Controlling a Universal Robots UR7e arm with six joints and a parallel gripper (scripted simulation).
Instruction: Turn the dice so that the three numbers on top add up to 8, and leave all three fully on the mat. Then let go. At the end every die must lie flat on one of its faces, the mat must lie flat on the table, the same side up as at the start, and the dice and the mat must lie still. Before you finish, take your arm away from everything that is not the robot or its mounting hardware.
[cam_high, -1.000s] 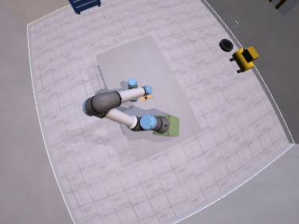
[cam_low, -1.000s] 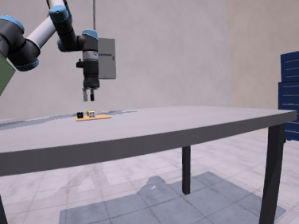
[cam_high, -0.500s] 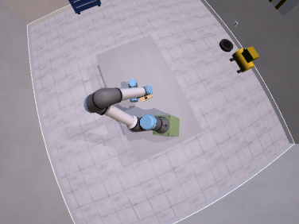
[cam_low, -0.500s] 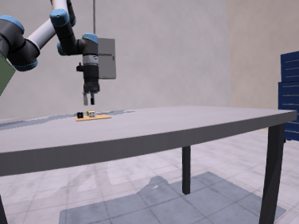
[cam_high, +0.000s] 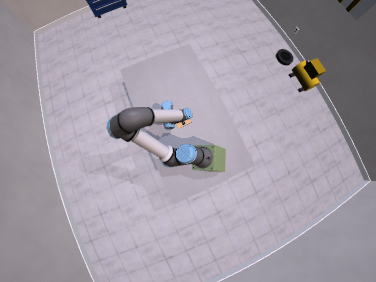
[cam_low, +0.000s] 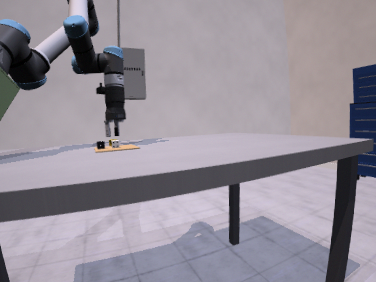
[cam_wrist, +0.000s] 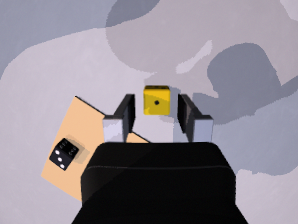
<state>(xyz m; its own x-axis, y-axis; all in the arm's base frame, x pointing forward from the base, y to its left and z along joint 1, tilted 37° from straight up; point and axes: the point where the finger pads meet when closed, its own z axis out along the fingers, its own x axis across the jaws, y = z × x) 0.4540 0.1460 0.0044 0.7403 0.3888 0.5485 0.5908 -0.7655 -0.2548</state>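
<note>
My gripper is now 40 mm above the yellow die. From my hand the other things lie so: mat 120 mm to the right, 50 mm below; then white die 120 mm to the right, 40 mm below.
</note>
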